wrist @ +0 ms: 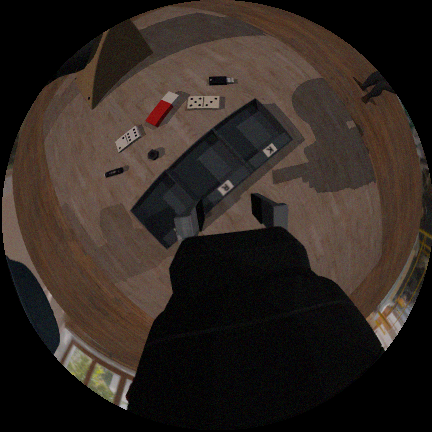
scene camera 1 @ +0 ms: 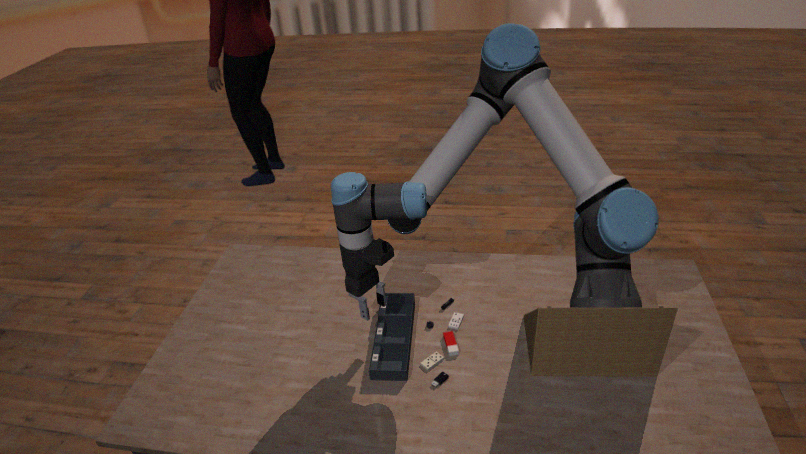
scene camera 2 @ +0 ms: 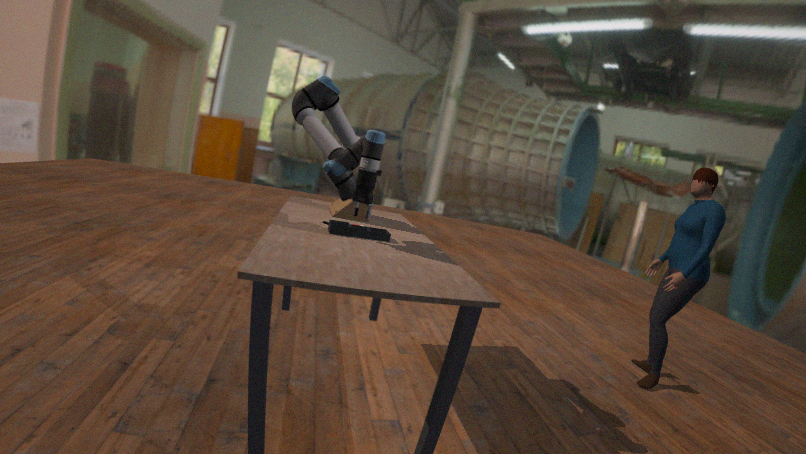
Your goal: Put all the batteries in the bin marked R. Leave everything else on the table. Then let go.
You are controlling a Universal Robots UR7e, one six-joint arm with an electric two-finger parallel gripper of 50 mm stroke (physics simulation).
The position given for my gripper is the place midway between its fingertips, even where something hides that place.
Observation:
I see my gripper (scene camera 1: 373, 311) and a dark tray (scene camera 1: 390, 357).
The dark tray is seen too in the wrist view (wrist: 223, 157) and in scene camera 2 (scene camera 2: 335, 227). My gripper is seen too in the wrist view (wrist: 227, 206).

